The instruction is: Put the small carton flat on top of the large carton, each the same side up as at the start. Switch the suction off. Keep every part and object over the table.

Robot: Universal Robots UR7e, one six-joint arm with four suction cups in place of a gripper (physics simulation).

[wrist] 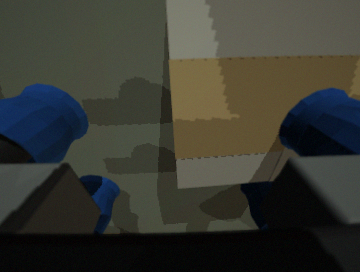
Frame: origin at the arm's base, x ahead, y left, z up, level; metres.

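Seen in the pictures: hand, tool point: (179, 157).
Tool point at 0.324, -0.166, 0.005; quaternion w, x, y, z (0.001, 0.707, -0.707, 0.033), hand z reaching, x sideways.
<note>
A point is followed by its place in that frame, as x, y, z.
The large carton (200, 137) {0.352, -0.176, 0.022} lies below at the right in the wrist view, with a pale grey top and a broad tan band across it. Its left edge and near left corner show; its right part runs behind the cups and out of view. My suction gripper (181, 156) {0.324, -0.166, 0.005} has four blue cups, two at the left with nothing at their lips and two at the right over the large carton. A narrow pale strip of the small carton (281, 162) {0.330, -0.227, 0.023} shows by the right cups, which hold it. Most of it is hidden, and the gap below it cannot be judged.
The grey-green table top (75, 55) {0.386, -0.088, -0.053} shows at the left and beyond the near edge of the large carton. Shadows of the cups and arm fall on it and on the carton. The dark gripper frame (175, 252) hides the bottom of the view.
</note>
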